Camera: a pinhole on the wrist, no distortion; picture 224 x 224 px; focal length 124.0 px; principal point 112.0 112.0 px. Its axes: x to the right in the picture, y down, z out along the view. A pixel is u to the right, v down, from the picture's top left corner.
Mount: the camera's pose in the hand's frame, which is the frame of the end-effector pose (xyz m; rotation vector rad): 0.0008 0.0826 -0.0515 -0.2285 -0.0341 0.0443
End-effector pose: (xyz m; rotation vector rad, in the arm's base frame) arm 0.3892 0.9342 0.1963 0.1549 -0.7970 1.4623
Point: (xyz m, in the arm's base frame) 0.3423 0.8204 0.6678
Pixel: 165.9 9.3
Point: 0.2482 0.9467 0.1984
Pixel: 145.1 138.4
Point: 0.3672 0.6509 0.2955
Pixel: 28.2 17.5
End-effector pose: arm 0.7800 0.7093 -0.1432 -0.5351 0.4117 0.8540
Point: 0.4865 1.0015 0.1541
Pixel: 75.4 146.5
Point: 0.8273 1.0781 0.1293
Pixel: 141.5 82.8
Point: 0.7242 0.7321 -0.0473
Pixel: 39.7 31.8
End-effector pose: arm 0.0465 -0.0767 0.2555 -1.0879 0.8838 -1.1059
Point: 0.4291 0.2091 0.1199
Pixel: 69.3 129.5
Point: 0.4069 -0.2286 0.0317
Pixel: 208.3 158.6
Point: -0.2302 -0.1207 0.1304
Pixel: behind the camera
